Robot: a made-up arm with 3 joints. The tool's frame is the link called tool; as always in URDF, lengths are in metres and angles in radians. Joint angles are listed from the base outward. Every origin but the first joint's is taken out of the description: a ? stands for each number. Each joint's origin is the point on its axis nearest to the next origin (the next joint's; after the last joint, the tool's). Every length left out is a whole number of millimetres.
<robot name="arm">
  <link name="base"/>
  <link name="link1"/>
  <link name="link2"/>
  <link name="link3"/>
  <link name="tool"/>
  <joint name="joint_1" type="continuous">
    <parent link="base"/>
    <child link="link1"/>
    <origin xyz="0 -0.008 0.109" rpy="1.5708 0 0"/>
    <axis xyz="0 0 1"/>
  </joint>
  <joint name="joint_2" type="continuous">
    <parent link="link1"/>
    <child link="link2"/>
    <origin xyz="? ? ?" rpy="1.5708 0 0"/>
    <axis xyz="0 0 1"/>
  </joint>
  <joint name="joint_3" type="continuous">
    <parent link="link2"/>
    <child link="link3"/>
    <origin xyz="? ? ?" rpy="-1.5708 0 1.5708"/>
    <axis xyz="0 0 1"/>
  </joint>
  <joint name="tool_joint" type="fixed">
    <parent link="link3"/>
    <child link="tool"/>
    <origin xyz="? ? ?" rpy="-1.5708 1.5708 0"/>
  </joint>
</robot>
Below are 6 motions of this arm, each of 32 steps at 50 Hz.
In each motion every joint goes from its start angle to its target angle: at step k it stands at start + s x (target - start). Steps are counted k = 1, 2, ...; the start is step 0. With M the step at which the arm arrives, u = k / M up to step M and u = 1 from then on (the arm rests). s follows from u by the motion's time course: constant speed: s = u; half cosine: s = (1 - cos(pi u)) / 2; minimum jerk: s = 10 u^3 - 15 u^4 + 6 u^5.
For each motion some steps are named. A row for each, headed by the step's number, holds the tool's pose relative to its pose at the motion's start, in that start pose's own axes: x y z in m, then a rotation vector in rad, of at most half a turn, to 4 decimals.
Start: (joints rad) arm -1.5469 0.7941 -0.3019
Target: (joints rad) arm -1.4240 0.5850 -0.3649
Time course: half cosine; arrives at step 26
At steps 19, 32:
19: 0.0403 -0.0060 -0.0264 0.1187 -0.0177 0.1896
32: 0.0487 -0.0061 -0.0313 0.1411 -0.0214 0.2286

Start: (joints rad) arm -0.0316 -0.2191 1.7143
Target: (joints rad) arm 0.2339 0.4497 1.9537
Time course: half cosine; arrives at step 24
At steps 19, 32:
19: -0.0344 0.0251 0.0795 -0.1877 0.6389 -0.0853
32: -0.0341 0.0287 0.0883 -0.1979 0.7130 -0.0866

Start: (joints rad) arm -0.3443 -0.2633 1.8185
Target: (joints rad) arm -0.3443 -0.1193 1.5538
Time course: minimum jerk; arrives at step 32
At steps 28, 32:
28: -0.0130 0.0063 -0.0211 0.2600 0.1411 0.0167
32: -0.0133 0.0065 -0.0214 0.2642 0.1435 0.0166

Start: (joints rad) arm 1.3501 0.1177 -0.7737
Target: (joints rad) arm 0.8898 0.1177 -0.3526
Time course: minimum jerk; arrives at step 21
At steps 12, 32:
12: -0.0248 0.0281 0.0661 -0.2985 0.2325 -0.1733
32: -0.0259 0.0507 0.1043 -0.4677 0.3901 -0.2463

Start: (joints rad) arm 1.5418 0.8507 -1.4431
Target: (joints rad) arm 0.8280 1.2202 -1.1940
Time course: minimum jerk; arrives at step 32
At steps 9, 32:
9: -0.0136 0.0145 0.0138 -0.1110 -0.0417 -0.0704
32: -0.0713 0.1473 0.0625 -0.8609 -0.2550 -0.4498

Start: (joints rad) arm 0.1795 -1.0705 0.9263
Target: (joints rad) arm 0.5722 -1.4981 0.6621
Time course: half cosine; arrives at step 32
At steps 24, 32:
24: 0.0608 -0.0199 -0.0010 -0.0973 -0.3338 0.1711
32: 0.0723 -0.0230 0.0030 -0.1195 -0.3773 0.2149

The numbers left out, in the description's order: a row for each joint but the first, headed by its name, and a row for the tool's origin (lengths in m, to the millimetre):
joint_2: -0.053 -0.032 0
joint_3: -0.064 0.077 0
tool: 0.122 -0.018 0

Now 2 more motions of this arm.
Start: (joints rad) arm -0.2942 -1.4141 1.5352
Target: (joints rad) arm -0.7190 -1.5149 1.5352
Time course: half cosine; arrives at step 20
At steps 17, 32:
17: 0.0147 0.0223 -0.0376 0.3994 -0.0924 0.0470
32: 0.0155 0.0241 -0.0394 0.4226 -0.0976 0.0486

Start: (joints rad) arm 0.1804 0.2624 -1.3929
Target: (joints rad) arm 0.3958 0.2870 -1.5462
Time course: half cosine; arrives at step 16
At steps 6, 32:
6: 0.0097 -0.0069 -0.0105 0.0648 -0.0174 0.0622
32: 0.0333 -0.0181 -0.0335 0.2112 -0.0454 0.2041

